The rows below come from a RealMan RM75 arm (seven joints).
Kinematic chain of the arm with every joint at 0, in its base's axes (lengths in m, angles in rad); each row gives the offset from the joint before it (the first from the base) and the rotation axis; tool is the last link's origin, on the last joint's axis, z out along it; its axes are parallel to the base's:
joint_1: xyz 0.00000 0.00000 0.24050 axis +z
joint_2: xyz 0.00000 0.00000 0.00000 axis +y
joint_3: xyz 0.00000 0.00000 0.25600 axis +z
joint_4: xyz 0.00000 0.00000 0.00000 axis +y
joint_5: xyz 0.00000 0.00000 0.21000 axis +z
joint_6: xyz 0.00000 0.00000 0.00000 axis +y
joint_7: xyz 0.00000 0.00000 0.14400 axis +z
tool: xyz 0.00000 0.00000 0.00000
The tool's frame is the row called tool.
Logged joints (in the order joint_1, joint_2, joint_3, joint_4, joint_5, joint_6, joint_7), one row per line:
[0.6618, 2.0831, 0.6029, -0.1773, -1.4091, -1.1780, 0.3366]
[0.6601, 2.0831, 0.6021, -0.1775, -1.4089, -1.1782, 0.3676]
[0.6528, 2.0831, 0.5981, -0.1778, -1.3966, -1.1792, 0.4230]
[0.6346, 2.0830, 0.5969, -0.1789, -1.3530, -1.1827, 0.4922]
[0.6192, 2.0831, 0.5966, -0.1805, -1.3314, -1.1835, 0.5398]
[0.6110, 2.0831, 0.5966, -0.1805, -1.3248, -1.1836, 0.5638]
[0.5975, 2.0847, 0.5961, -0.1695, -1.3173, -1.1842, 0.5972]
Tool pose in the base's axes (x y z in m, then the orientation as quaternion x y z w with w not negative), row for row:
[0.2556, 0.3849, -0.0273, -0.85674, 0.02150, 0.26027, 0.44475]
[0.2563, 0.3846, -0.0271, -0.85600, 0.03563, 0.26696, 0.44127]
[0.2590, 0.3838, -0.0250, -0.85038, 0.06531, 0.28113, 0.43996]
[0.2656, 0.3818, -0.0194, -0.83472, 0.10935, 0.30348, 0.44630]
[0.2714, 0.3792, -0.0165, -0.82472, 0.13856, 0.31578, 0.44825]
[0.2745, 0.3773, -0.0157, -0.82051, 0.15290, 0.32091, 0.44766]
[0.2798, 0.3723, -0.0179, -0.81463, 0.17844, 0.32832, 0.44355]
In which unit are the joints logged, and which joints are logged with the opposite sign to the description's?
The joints are logged in radians. Opposite sign: joint_3.
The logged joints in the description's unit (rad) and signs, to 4 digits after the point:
[0.6618, 2.0831, -0.6029, -0.1773, -1.4091, -1.1780, 0.3366]
[0.6601, 2.0831, -0.6021, -0.1775, -1.4089, -1.1782, 0.3676]
[0.6528, 2.0831, -0.5981, -0.1778, -1.3966, -1.1792, 0.4230]
[0.6346, 2.0830, -0.5969, -0.1789, -1.3530, -1.1827, 0.4922]
[0.6192, 2.0831, -0.5966, -0.1805, -1.3314, -1.1835, 0.5398]
[0.6110, 2.0831, -0.5966, -0.1805, -1.3248, -1.1836, 0.5638]
[0.5975, 2.0847, -0.5961, -0.1695, -1.3173, -1.1842, 0.5972]

